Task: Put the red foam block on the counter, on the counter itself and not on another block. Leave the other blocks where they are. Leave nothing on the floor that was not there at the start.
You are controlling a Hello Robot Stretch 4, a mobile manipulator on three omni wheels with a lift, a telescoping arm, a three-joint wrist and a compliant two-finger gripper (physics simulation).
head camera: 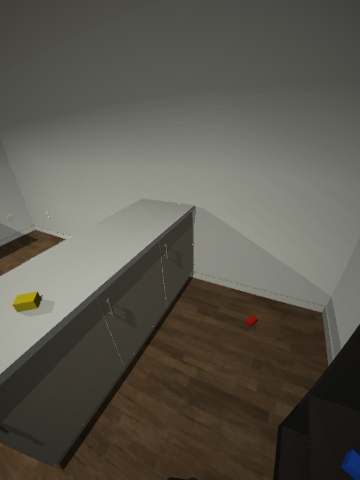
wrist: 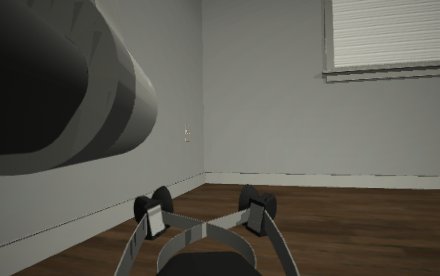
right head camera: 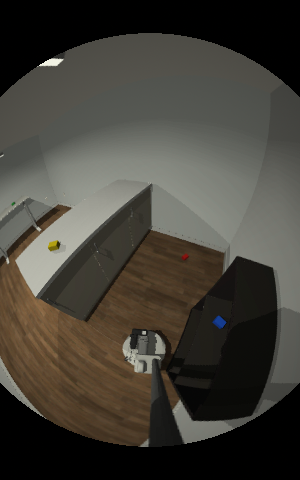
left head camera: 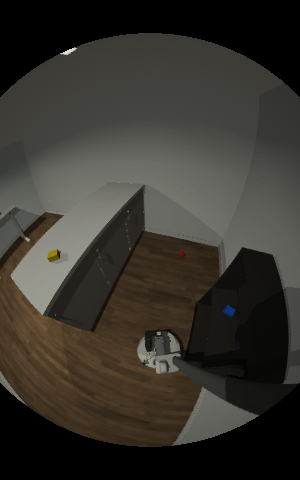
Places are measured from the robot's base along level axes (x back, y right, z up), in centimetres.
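Pixels of known places: gripper, between the fingertips: point(wrist: 205, 201) point(right head camera: 130, 362) point(left head camera: 148, 365).
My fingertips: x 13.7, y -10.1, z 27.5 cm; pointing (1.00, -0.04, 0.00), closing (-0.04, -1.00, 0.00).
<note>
Ahead of a thing's pixels: the offset from my fingertips to its middle. "*": to the spot under its first point. Level surfaces: height alone.
The red foam block @(dx -140.0, dy +60.4, dz -27.9 cm) point(head camera: 251, 321) point(left head camera: 182, 254) point(right head camera: 185, 257) lies on the wood floor between the counter and the right-hand wall, near the back wall. The counter @(dz +60.8 cm) point(head camera: 100, 260) point(left head camera: 82, 220) point(right head camera: 90, 215) runs along the left with its drawer side facing the floor strip. A yellow block @(dx -74.5, dy -64.2, dz +63.1 cm) point(head camera: 27, 302) point(left head camera: 53, 255) point(right head camera: 54, 245) sits on the counter top. A blue block @(dx -34.3, dy +67.8, dz +26.9 cm) point(head camera: 353, 465) point(left head camera: 229, 311) point(right head camera: 219, 322) is on a shelf of the dark shelf unit. My gripper point(wrist: 205, 201) is open, with its two fingertips apart and no block between them; the red block does not show in the wrist view.
The dark shelf unit @(* dx -53.2, dy +71.0, dz +75.8 cm) point(left head camera: 257, 255) point(right head camera: 255, 265) stands at the right, close to my base point(left head camera: 159, 351) point(right head camera: 144, 351). A white table point(left head camera: 19, 222) point(right head camera: 31, 215) stands far left, with a small green block point(right head camera: 13, 204) on it. A back wall closes the far end.
</note>
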